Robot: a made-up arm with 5 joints.
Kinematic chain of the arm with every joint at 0, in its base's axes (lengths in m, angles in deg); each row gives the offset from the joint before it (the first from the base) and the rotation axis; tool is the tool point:
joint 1: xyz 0 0 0.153 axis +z
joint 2: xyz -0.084 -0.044 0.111 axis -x
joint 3: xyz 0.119 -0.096 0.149 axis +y
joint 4: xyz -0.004 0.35 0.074 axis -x
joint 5: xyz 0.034 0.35 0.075 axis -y
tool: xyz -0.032 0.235 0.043
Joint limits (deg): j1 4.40..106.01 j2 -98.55..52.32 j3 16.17..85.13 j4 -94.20..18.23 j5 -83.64..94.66
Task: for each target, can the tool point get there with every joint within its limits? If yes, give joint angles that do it. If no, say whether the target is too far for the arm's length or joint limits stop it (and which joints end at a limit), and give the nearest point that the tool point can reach.
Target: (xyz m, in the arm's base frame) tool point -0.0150 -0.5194 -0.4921
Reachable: no: joint limits stop it (at a limit: joint 1, joint 2, joint 4, joint 5) | nearest point -0.5130 -0.1679 -0.3241 | short by 0.632 m
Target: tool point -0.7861 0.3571 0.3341
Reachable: yes | joints 76.43 15.88 25.20 -0.13 -54.40
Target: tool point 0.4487 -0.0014 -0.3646
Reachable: no: joint limits stop it (at a limit: joint 1, joint 2, joint 3, joint 5) | nearest point 0.5307 0.4881 -0.1661 | short by 0.535 m
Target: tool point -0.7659 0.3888 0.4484
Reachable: yes | joints 85.40 12.28 52.45 -16.32 -16.21
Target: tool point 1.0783 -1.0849 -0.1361
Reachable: no: too far | nearest point 0.5970 -0.6006 0.2325 | short by 0.776 m
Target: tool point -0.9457 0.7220 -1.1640
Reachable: no: too far | nearest point -0.4836 0.3692 -0.3294 | short by 1.017 m
